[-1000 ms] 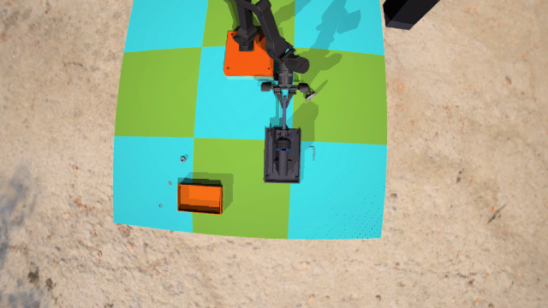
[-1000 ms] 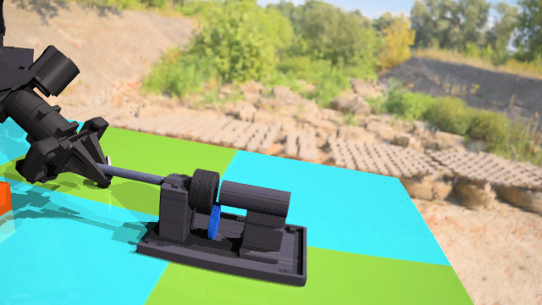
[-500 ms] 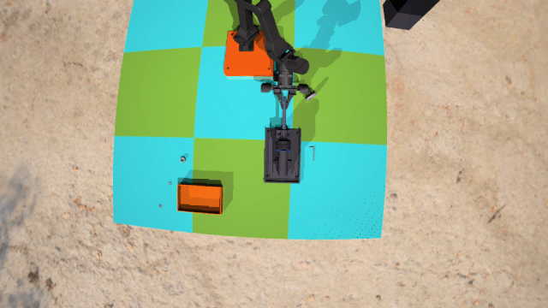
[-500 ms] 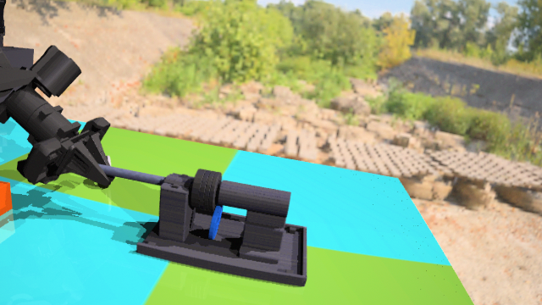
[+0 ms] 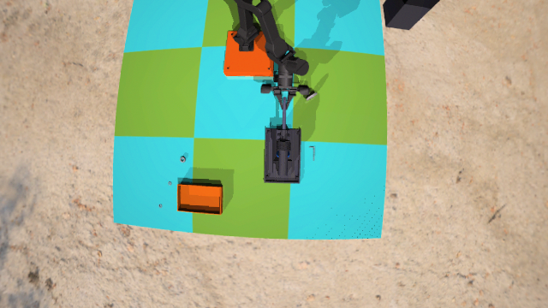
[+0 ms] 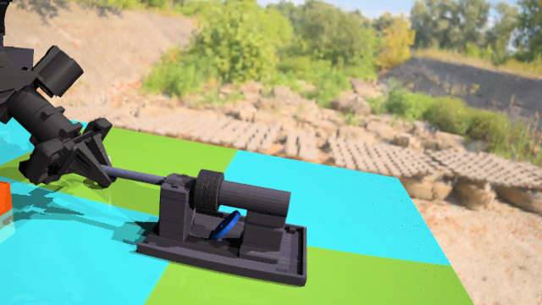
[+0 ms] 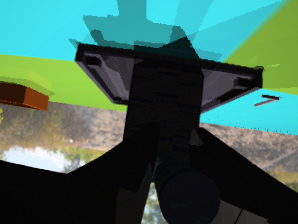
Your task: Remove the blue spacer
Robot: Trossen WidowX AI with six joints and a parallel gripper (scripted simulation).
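Now: gripper tip 6 cm short of the shaft and 2 cm below it. Also, from my gripper tip: blue spacer 18 cm ahead, 3 cm below; then black spacer 16 cm ahead, 2 cm above; then nut 44 cm to the right, 21 cm ahead, 6 cm below.
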